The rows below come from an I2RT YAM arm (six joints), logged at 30 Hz.
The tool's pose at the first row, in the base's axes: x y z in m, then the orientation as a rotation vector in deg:
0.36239, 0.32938, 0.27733, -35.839, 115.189, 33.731
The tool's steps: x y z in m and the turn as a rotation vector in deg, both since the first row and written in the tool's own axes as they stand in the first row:
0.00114, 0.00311, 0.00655, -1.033, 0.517, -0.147
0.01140, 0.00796, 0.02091, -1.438, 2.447, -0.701
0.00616, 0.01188, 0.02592, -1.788, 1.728, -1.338
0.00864, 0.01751, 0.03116, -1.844, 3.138, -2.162
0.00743, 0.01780, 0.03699, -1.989, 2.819, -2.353
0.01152, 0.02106, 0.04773, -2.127, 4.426, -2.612
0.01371, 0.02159, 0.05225, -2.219, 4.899, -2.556
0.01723, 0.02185, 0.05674, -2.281, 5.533, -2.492
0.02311, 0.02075, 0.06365, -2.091, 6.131, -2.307
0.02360, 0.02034, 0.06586, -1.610, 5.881, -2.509
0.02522, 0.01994, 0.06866, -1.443, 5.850, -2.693
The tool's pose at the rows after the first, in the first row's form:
0.36403, 0.33560, 0.27379, -36.815, 115.420, 34.611
0.36539, 0.34623, 0.25895, -38.398, 116.905, 34.300
0.36840, 0.35334, 0.26182, -38.931, 115.894, 34.431
0.36701, 0.36039, 0.25812, -40.356, 116.832, 33.693
0.37104, 0.36449, 0.25652, -40.496, 116.424, 33.796
0.37389, 0.37286, 0.24849, -41.510, 117.770, 33.437
0.37542, 0.37565, 0.24457, -41.712, 118.215, 33.465
0.37650, 0.37796, 0.23946, -41.957, 118.818, 33.430
0.37892, 0.38030, 0.23096, -41.913, 119.491, 33.211
0.38035, 0.38127, 0.22945, -41.709, 119.261, 32.636
0.38164, 0.38240, 0.22667, -41.773, 119.181, 32.354

